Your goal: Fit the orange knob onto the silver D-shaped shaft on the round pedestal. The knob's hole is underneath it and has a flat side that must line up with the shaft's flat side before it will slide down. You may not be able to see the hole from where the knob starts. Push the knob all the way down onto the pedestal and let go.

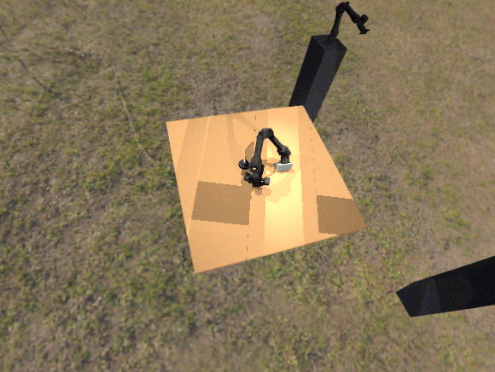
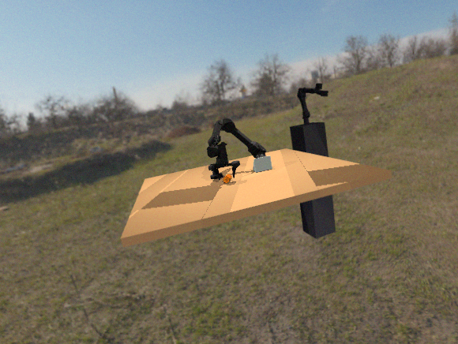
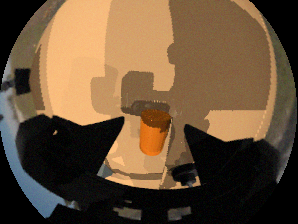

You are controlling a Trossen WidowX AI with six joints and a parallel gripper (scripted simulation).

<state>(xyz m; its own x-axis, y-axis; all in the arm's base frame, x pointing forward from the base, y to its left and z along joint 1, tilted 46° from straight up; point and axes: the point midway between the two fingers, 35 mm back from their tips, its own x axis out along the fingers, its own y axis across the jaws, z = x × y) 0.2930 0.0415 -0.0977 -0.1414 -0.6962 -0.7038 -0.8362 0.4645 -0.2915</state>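
Right now my gripper tip is right at the orange knob. Round my gripper tip: round dark pedestal: 1 cm ahead, 21 cm to the right, 1 cm above.
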